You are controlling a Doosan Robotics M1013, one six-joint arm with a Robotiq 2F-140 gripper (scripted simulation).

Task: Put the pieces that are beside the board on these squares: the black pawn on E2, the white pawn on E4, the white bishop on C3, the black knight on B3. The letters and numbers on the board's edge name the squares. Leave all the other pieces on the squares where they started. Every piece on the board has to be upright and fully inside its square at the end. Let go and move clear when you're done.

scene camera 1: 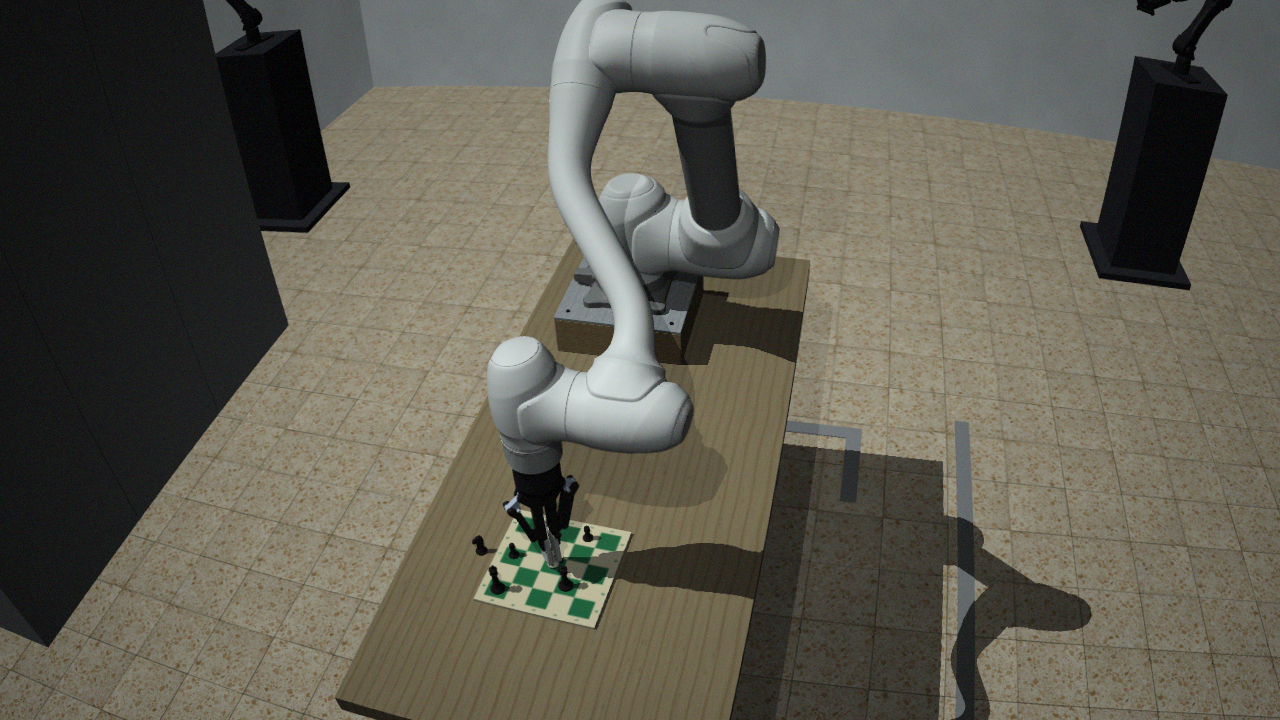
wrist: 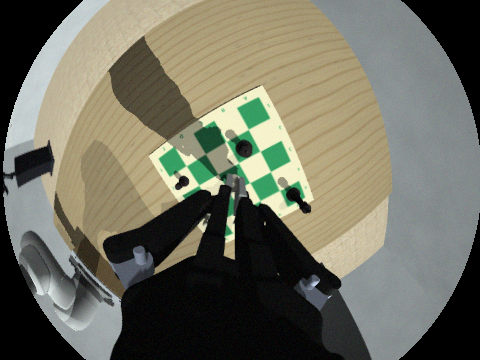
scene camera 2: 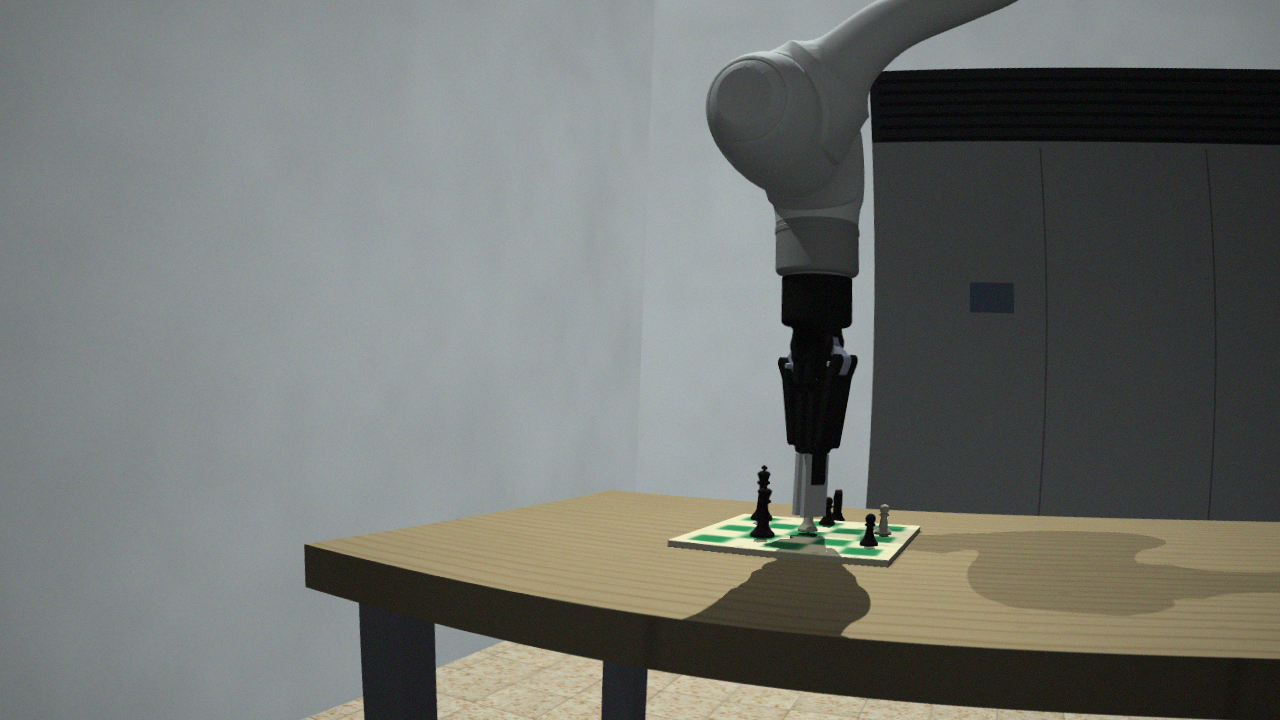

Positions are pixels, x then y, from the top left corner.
My gripper shows in scene camera 1 (552,557), in the wrist view and in scene camera 2. A green-and-cream chessboard shows in scene camera 1, in the wrist view (205,152) and in scene camera 2. The same spot on the green-and-cream chessboard: (scene camera 2: 839,543) is (scene camera 1: 584,550). One and the same spot on my gripper: (wrist: 133,255) is (scene camera 2: 829,363).
